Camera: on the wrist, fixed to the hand. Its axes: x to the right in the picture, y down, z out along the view.
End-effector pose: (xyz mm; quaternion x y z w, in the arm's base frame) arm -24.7 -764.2 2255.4 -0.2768 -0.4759 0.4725 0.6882
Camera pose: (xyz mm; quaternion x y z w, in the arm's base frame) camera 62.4 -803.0 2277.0 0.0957 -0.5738 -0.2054 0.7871
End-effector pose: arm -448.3 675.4 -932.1 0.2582 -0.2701 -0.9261 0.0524
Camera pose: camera -395.0 704.2 -1008.9 -0.3598 -0.0769 0.7029 0.6087
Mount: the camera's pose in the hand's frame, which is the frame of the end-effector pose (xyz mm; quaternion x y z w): -18.2 -67.2 -68.7 -0.0851 -0.0087 -0.7176 0.6912
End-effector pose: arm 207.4 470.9 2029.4 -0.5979 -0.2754 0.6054 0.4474
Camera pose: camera 286.2 471.3 2087.3 -0.2484 -0.6748 0.0792 0.6904
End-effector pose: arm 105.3 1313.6 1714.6 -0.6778 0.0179 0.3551 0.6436
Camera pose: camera 155.5 1256.4 1776.0 -0.5330 -0.5098 -0.2090 0.6421
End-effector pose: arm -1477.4 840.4 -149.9 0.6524 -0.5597 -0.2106 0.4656
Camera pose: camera -1392.0 878.8 -178.2 0.8111 0.0952 -0.5330 0.2213
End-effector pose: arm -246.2 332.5 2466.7 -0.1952 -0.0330 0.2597 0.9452
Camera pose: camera -218.5 246.1 2430.0 -0.1894 -0.1932 -0.4999 0.8228
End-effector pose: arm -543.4 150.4 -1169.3 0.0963 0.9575 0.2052 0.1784
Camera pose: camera -560.4 60.8 -1134.0 -0.6339 0.7119 0.0945 0.2871
